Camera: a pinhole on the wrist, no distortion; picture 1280 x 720 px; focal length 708.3 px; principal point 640.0 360.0 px. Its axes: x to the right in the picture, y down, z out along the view. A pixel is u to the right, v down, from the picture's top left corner.
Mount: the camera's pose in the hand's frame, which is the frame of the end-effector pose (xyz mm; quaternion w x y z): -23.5 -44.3 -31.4 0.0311 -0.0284 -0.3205 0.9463
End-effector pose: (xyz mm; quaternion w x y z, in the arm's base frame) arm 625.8 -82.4 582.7 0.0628 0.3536 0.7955 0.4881
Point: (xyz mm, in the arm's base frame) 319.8 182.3 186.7
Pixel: 51.9 518.0
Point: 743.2 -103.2 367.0
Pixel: 1053.4 215.2
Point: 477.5 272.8 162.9
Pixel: 232.3 276.2
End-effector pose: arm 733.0 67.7 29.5 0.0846 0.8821 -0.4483 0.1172
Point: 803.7 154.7 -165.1
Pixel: 793.1 141.6
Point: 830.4 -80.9 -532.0
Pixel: outside the picture
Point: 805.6 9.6 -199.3
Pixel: outside the picture
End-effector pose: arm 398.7 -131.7 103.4 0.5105 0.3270 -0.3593 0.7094
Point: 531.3 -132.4 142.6
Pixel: 439.3 565.3
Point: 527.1 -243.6 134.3
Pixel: 769.9 162.0
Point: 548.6 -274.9 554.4
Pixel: 70.8 102.6
